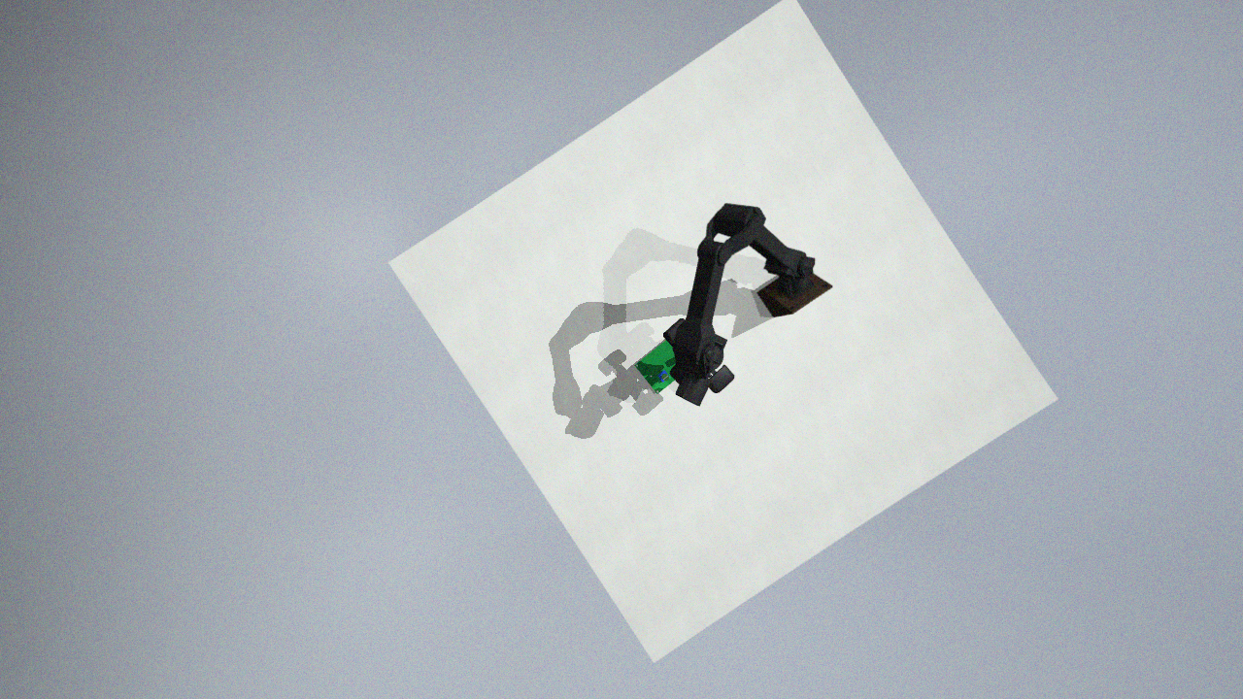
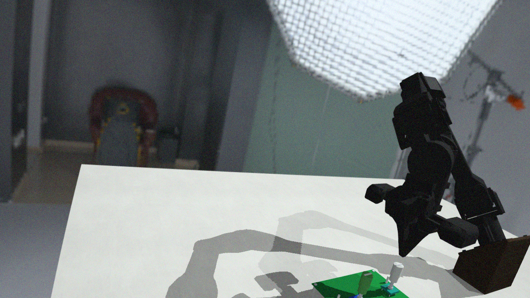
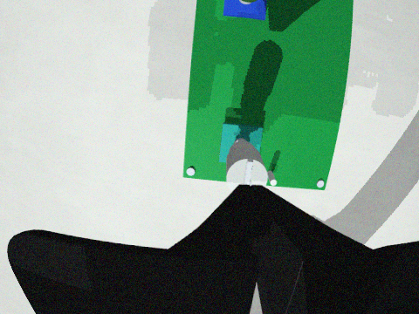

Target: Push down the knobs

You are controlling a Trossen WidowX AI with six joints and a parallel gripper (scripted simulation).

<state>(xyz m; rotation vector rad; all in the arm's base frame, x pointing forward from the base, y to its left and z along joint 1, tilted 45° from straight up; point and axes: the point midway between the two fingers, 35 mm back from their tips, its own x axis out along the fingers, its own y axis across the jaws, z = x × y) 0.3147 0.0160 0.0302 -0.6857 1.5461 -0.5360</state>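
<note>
My gripper tip is now 3 cm above the white knob. From my gripper tip the other things lie so: green knob 9 cm ahead, 1 cm to the left, 3 cm below.
</note>
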